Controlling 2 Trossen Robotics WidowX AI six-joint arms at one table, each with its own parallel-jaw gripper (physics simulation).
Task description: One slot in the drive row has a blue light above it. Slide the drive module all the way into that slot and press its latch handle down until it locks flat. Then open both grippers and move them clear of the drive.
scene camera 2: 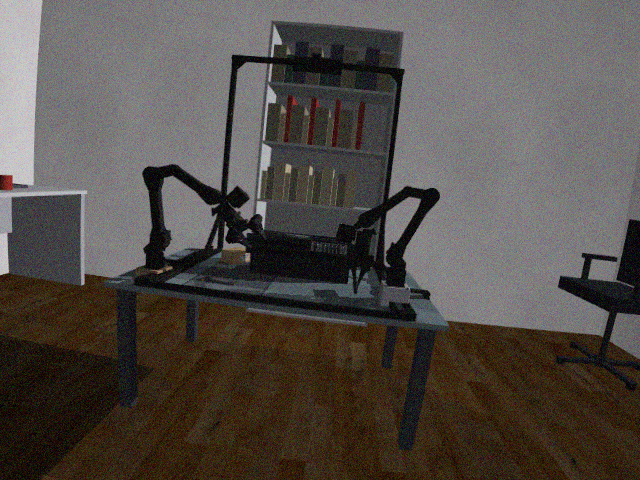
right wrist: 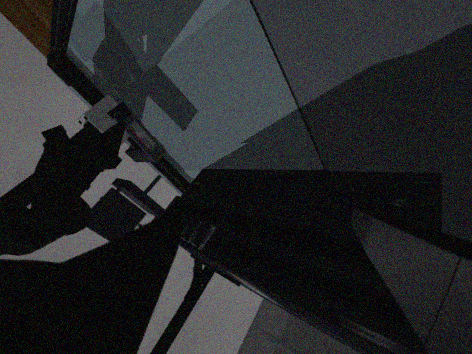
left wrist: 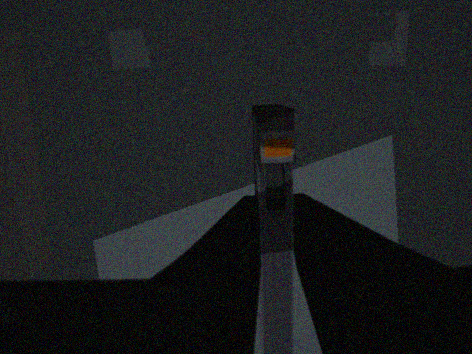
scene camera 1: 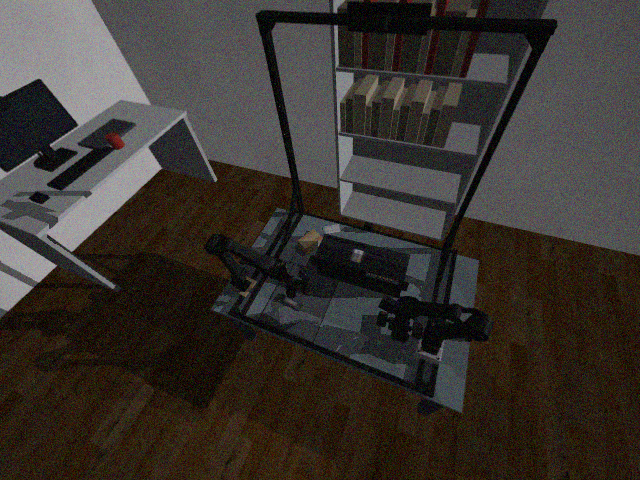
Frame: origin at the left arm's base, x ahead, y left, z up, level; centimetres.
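Seen in the pictures: left gripper, fingertip midpoint: (scene camera 2: 356, 285) (right wrist: 123, 121) (left wrist: 273, 208); right gripper, fingertip midpoint: (scene camera 2: 258, 243) (right wrist: 266, 217) (scene camera 1: 315, 285); left arm's base, link origin: (scene camera 2: 395, 284) (right wrist: 97, 133) (scene camera 1: 430, 345); right arm's base, link origin: (scene camera 2: 154, 267) (scene camera 1: 243, 284).
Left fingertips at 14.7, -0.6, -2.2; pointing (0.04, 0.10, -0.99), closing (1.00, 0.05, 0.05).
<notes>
Offsets run from my left fingertips to a thing's top centre, as dx, dy, dz. "*": to the spot under its first point. Level surfaces: height alone.
The black drive row chassis @(+24.8, -25.6, +12.5) (scene camera 1: 366, 267) (scene camera 2: 294, 259) stands mid-table. I cannot make out a blue light in these dim views. My left gripper (scene camera 1: 389, 318) (scene camera 2: 358, 273) (left wrist: 273, 208) is shut on the drive module @(* -0.1, -0.1, +0.9) (left wrist: 274, 225), a narrow grey bar with an orange label. It holds the module over the table top, in front of the chassis's right end and clear of the slots. My right gripper (scene camera 1: 292, 286) (scene camera 2: 255, 228) is open and empty at the chassis's left end.
A tall black frame (scene camera 1: 277, 95) (scene camera 2: 229, 143) stands over the grey table @(dz -5.1) (scene camera 1: 463, 276) (scene camera 2: 290, 290). A tan block @(+58.0, -33.4, +1.1) (scene camera 1: 310, 239) (scene camera 2: 234, 254) lies left of the chassis. A small white cylinder (scene camera 1: 357, 255) sits on the chassis top. A bookshelf (scene camera 1: 404, 180) (scene camera 2: 337, 30) stands behind.
</notes>
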